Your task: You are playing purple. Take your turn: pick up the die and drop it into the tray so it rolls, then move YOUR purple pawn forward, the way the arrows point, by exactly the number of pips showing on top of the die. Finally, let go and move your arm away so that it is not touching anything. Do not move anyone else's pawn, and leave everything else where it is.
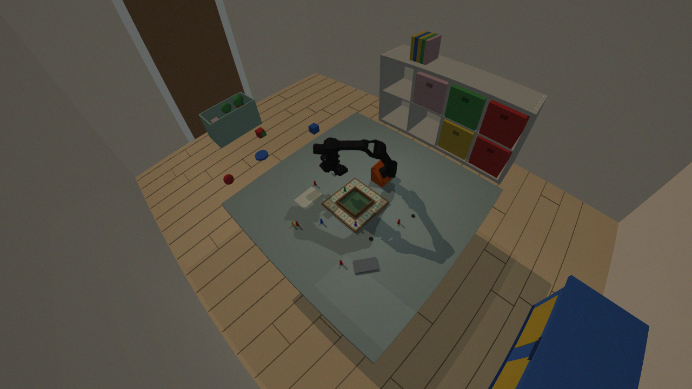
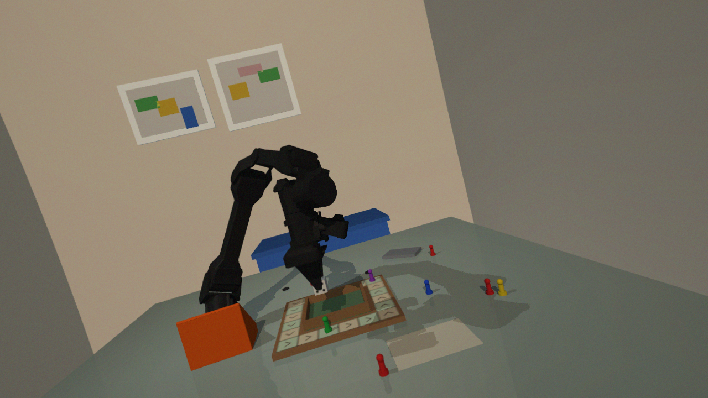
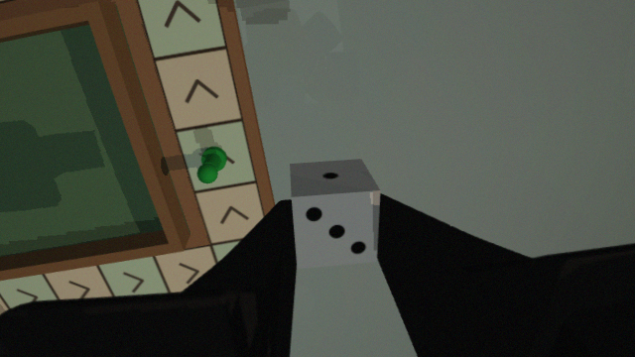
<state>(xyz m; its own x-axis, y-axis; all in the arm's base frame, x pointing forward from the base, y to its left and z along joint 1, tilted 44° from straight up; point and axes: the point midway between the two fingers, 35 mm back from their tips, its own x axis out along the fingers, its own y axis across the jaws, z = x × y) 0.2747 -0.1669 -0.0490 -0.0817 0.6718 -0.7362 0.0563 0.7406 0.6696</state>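
My gripper tip is 290 mm to the right of the purple pawn, 110 mm short of it and 100 mm above it. The rest, counted from my gripper tip: green tray (170 mm to the left, 120 mm below); then die (right at my gripper tip); then green pawn (100 mm below, 60 mm to the left, 20 mm behind).
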